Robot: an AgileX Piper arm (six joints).
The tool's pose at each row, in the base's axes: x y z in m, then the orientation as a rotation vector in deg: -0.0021, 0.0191, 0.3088, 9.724, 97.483, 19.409; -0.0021, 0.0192, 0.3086, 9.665, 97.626, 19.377; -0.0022, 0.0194, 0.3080, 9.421, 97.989, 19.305; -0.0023, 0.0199, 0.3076, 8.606, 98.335, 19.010; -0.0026, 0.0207, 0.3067, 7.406, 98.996, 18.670; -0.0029, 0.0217, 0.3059, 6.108, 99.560, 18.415; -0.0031, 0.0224, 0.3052, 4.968, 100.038, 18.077; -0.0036, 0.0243, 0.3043, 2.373, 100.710, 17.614; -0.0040, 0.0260, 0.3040, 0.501, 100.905, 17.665; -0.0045, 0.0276, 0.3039, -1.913, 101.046, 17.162; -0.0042, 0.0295, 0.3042, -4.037, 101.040, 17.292; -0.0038, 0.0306, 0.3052, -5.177, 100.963, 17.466
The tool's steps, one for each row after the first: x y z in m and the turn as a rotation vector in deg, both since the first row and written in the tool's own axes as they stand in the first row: 0.0002, 0.0000, 0.0000, 0.012, 0.141, -0.055; 0.0009, 0.0000, 0.0000, -0.018, 0.508, -0.253; 0.0014, 0.0004, 0.0001, -0.231, 0.879, -0.958; 0.0025, 0.0009, 0.0000, -0.577, 1.593, -1.934; 0.0036, 0.0016, -0.0001, -1.049, 2.241, -2.925; 0.0045, 0.0021, -0.0001, -1.392, 2.784, -3.858; 0.0060, 0.0036, -0.0002, -2.439, 3.677, -5.809; 0.0069, 0.0051, -0.0004, -3.490, 4.108, -6.997; 0.0076, 0.0067, -0.0007, -4.499, 4.500, -8.860; 0.0078, 0.0085, -0.0002, -5.777, 4.816, -10.168; 0.0071, 0.0099, 0.0002, -6.543, 4.936, -10.812
